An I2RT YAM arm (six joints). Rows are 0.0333 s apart.
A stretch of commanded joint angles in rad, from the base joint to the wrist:
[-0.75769, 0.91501, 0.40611, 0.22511, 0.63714, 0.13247]
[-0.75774, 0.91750, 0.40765, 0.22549, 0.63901, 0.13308]
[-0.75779, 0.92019, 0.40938, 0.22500, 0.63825, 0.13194]
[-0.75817, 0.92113, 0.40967, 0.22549, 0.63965, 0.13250]
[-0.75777, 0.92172, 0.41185, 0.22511, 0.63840, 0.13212]
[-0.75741, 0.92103, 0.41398, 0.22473, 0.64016, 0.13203]
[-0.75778, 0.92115, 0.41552, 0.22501, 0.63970, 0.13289]
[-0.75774, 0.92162, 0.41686, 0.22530, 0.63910, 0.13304]
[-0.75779, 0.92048, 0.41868, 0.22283, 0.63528, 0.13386]
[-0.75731, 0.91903, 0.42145, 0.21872, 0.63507, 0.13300]
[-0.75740, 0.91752, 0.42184, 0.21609, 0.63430, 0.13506]
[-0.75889, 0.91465, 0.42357, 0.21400, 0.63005, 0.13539]
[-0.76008, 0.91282, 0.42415, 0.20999, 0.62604, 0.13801]
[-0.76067, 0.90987, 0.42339, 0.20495, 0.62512, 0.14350]
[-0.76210, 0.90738, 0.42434, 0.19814, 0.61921, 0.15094]
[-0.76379, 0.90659, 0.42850, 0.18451, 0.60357, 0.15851]
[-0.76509, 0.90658, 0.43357, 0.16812, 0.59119, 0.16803]
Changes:
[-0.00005, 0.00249, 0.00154, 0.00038, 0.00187, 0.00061]
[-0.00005, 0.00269, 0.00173, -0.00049, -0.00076, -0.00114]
[-0.00038, 0.00094, 0.00029, 0.00049, 0.00140, 0.00056]
[0.00040, 0.00059, 0.00218, -0.00038, -0.00125, -0.00038]
[0.00036, -0.00069, 0.00213, -0.00038, 0.00176, -0.00009]
[-0.00037, 0.00012, 0.00154, 0.00028, -0.00046, 0.00086]
[0.00004, 0.00047, 0.00134, 0.00029, -0.00060, 0.00015]
[-0.00005, -0.00114, 0.00182, -0.00247, -0.00382, 0.00082]
[0.00048, -0.00145, 0.00277, -0.00411, -0.00021, -0.00086]
[-0.00009, -0.00151, 0.00039, -0.00263, -0.00077, 0.00206]
[-0.00149, -0.00287, 0.00173, -0.00209, -0.00425, 0.00033]
[-0.00119, -0.00183, 0.00058, -0.00401, -0.00401, 0.00262]
[-0.00059, -0.00295, -0.00076, -0.00504, -0.00092, 0.00549]
[-0.00143, -0.00249, 0.00095, -0.00681, -0.00591, 0.00744]
[-0.00169, -0.00079, 0.00416, -0.01363, -0.01564, 0.00757]
[-0.00130, -0.00001, 0.00507, -0.01639, -0.01238, 0.00952]

